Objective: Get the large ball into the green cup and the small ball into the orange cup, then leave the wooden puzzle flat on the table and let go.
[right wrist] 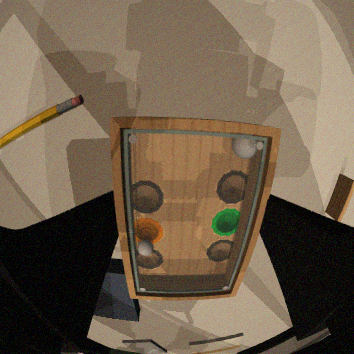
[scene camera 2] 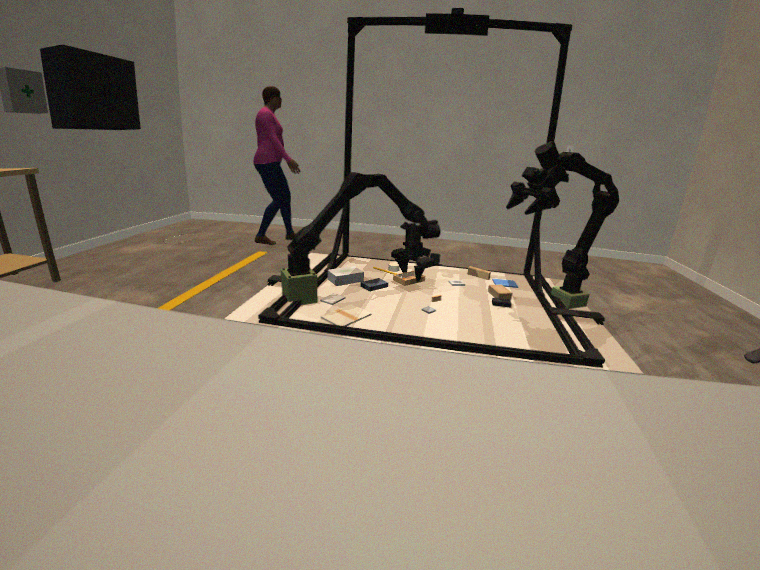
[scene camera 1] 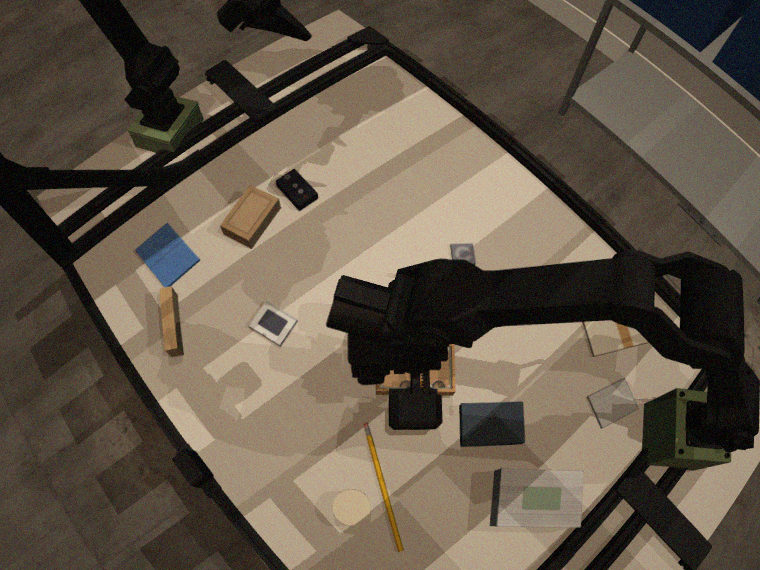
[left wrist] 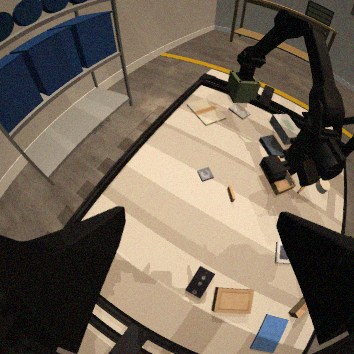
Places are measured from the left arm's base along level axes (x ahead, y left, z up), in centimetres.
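Pixels of known places: left gripper, fingertip midpoint: [scene camera 2: 515, 210] [scene camera 1: 325, 16] [left wrist: 205, 218]; right gripper, fingertip midpoint: [right wrist: 190, 198] [scene camera 2: 411, 278] [scene camera 1: 405, 369] [left wrist: 278, 179]; left arm's base, origin of the base link: [scene camera 2: 570, 290] [scene camera 1: 162, 115]; right arm's base, origin of the base link: [scene camera 2: 298, 271] [scene camera 1: 704, 425] [left wrist: 244, 76].
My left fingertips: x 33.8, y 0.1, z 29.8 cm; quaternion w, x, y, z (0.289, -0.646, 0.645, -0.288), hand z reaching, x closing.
Observation:
For each thing: its top centre in the pictures, then the offset to it from my left fingertips. "*": a spot on its surface instead.
- wooden puzzle, middle of its top: [right wrist: 191, 238] [scene camera 1: 416, 366] [left wrist: 278, 172] [scene camera 2: 409, 275] dx +23.1, dy -26.6, dz -30.0 cm
- large ball, middle of its top: [right wrist: 249, 147] dx +18.3, dy -25.9, dz -30.7 cm
- green cup, surface spot: [right wrist: 226, 222] * dx +21.9, dy -25.3, dz -30.3 cm
- small ball, middle of its top: [right wrist: 144, 252] dx +25.7, dy -28.3, dz -31.0 cm
- orange cup, surface spot: [right wrist: 148, 229] * dx +23.5, dy -28.6, dz -30.3 cm
- dark cup, surface spot: [right wrist: 150, 259] * dx +25.3, dy -28.0, dz -30.3 cm
- dark blue box, middle of its top: [right wrist: 104, 298] [scene camera 1: 493, 423] [left wrist: 273, 145] [scene camera 2: 374, 282] dx +36.0, dy -29.8, dz -33.2 cm
- pencil, middle of its top: [scene camera 1: 383, 487] dx +24.7, dy -43.1, dz -34.3 cm
- cream disc, middle of its top: [scene camera 1: 351, 507] [left wrist: 324, 183] dx +21.8, dy -47.3, dz -32.3 cm
- clear case, middle of its top: [scene camera 1: 541, 498] [scene camera 2: 345, 270] [left wrist: 287, 124] dx +45.5, dy -38.3, dz -31.0 cm
- white-framed tile, middle of its top: [scene camera 1: 272, 322] [left wrist: 283, 252] [scene camera 2: 456, 281] dx +1.6, dy -26.7, dz -34.2 cm
- small wooden block, middle of its top: [right wrist: 347, 201] [left wrist: 231, 191] dx +18.0, dy -12.4, dz -33.0 cm
My right gripper [scene camera 2: 411, 274] [right wrist: 190, 198] is shut on the wooden puzzle [scene camera 1: 453, 368] [scene camera 2: 408, 279] [right wrist: 195, 123], a glass-topped wooden box, gripped by its two long sides at or just above the table; the exact height is unclear. In the right wrist view, the large ball [right wrist: 244, 148] lies in the box's upper right corner, outside the cups. The green cup [right wrist: 226, 222] looks empty. The small ball [right wrist: 145, 248] is between the orange cup [right wrist: 148, 229] and the dark cup [right wrist: 150, 259] below it. My left gripper [scene camera 2: 520, 205] [left wrist: 205, 218] is open and empty, high above the table.
A dark blue box [scene camera 1: 491, 423] [right wrist: 117, 296] and a pencil [scene camera 1: 383, 487] [right wrist: 42, 118] lie near the puzzle. A cream disc [scene camera 1: 351, 506], a clear case [scene camera 1: 537, 498], a white-framed tile [scene camera 1: 273, 323] and a small wooden block [left wrist: 231, 193] lie around it.

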